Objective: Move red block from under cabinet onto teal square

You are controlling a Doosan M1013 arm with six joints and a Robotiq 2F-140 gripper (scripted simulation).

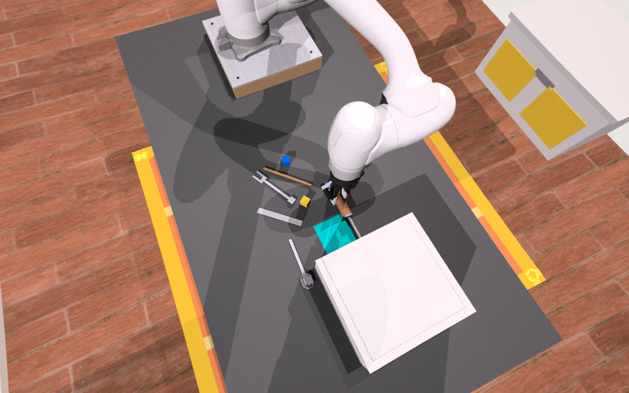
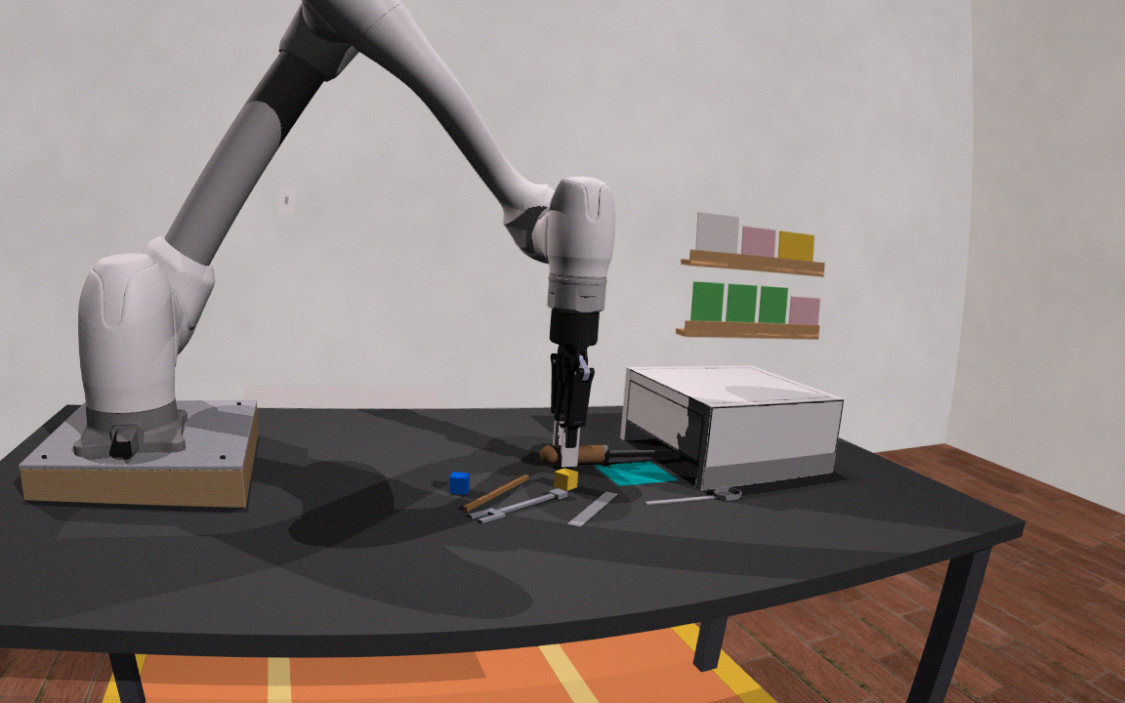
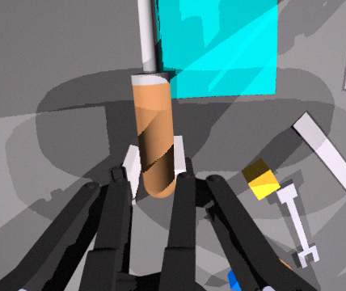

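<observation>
The blue cube is 21 cm behind my hand, 7 cm to the right of it and 3 cm below it. The rest, counted from my hand: hook tool (13 cm ahead, 5 cm to the right, 3 cm below); yellow block (5 cm behind, 10 cm to the right, 3 cm below); teal square (9 cm ahead, 7 cm to the right, 4 cm below).
</observation>
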